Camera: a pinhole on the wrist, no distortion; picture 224 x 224 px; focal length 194.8 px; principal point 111.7 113.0 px. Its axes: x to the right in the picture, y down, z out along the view. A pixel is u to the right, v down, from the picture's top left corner.
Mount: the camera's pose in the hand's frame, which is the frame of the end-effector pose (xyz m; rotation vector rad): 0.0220 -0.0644 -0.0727 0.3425 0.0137 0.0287
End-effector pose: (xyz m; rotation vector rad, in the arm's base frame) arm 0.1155 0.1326 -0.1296 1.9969 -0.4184 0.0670
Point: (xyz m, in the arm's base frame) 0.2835 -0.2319 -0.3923
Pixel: 177.1 149.5
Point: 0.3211 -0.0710 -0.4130
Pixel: 187.0 92.0
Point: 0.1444 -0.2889 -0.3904
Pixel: 130.4 180.1
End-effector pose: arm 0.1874 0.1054 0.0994 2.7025 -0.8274 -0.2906
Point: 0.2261 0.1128 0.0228
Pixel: 131.9 203.7
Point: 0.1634 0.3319 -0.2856
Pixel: 49.4 75.4
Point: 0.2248 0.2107 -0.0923
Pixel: 81.7 94.4
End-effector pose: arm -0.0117 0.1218 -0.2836 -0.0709 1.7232 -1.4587
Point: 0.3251 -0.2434 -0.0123
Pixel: 45.5 141.5
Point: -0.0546 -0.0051 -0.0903
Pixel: 72.0 19.9
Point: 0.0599 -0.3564 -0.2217
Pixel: 169.0 137.2
